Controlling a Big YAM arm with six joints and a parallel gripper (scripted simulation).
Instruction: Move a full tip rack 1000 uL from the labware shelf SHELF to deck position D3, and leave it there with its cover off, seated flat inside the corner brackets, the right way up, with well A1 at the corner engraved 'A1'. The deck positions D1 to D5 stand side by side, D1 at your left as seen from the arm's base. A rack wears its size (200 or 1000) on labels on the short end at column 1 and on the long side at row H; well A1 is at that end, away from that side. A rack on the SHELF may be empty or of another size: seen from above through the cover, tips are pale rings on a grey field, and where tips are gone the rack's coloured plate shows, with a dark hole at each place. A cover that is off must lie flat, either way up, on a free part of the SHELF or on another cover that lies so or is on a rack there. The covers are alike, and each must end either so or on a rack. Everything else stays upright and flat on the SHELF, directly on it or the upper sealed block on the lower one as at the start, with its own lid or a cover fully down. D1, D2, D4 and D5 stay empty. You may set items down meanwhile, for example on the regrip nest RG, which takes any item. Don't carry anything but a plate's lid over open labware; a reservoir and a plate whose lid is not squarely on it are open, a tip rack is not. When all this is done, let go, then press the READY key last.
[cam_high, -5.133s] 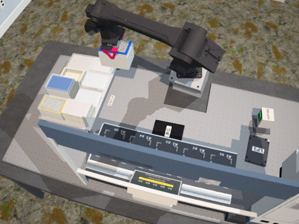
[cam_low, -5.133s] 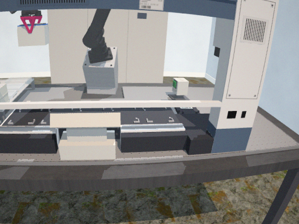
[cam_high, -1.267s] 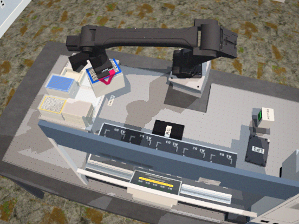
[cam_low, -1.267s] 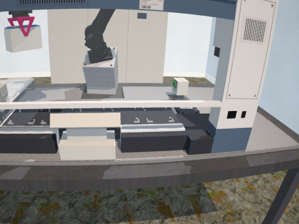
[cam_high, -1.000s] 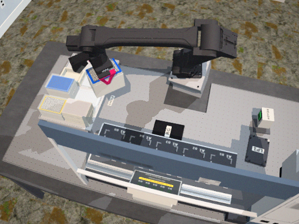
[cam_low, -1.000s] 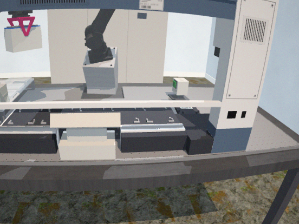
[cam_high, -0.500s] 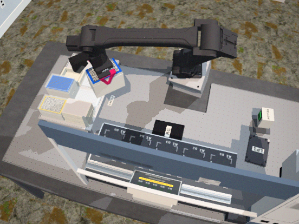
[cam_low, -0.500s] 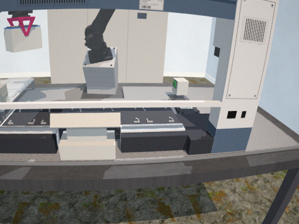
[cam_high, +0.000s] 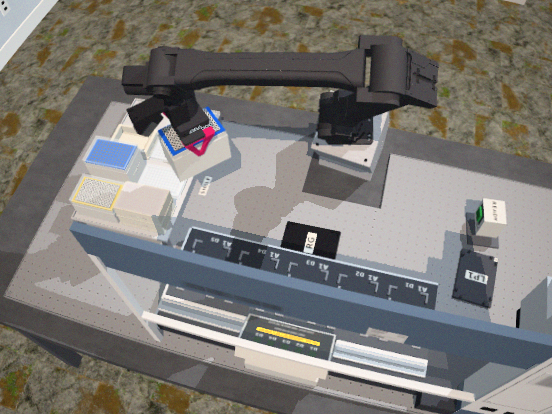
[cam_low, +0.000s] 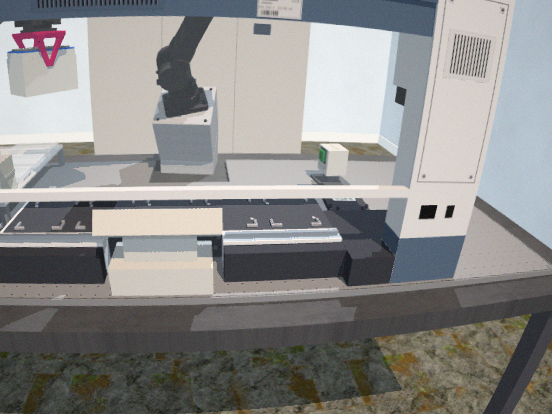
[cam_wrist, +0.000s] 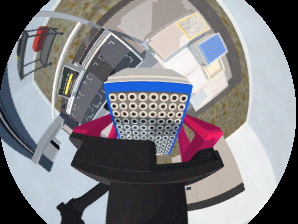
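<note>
The blue-framed tip rack lies 10 mm behind my hand and 10 mm to the left of it. The rest, counted from my hand: pale sealed block: 30 mm ahead, 160 mm to the right, 220 mm below; shelf: 150 mm behind, 190 mm to the right, 290 mm below; clear flat piece: 80 mm behind, 140 mm to the right, 270 mm below.
</note>
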